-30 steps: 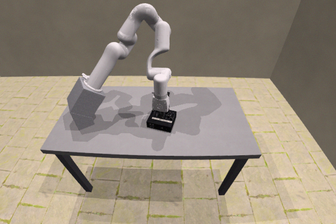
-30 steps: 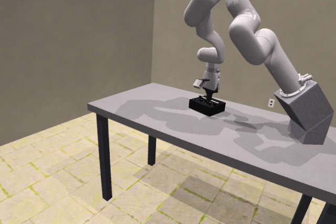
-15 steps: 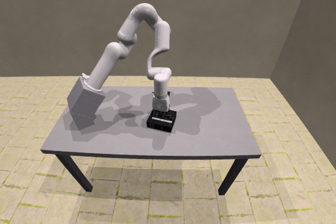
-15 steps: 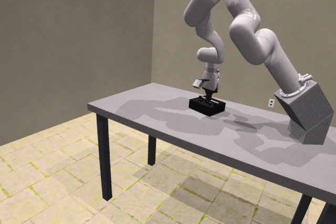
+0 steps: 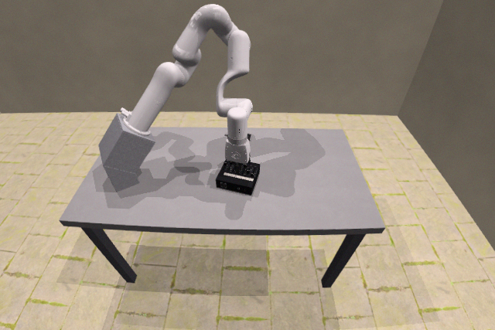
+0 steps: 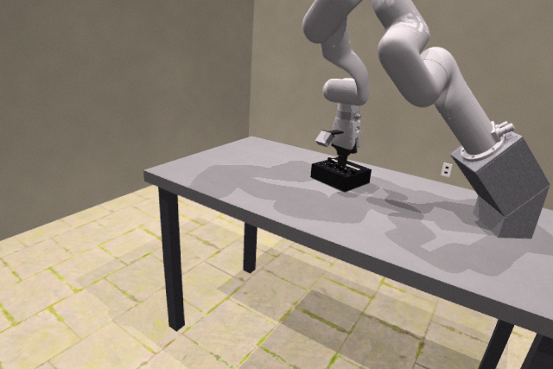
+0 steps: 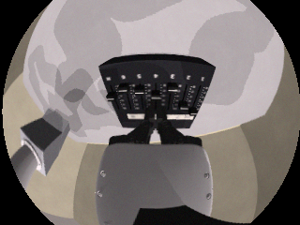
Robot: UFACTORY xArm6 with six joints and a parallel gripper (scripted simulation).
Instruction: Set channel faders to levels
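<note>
My gripper is now 40 mm short of the fader cap, 10 mm to the left of it and 10 mm above it. Round my hand: fader: 20 mm to the left, 10 mm below.
</note>
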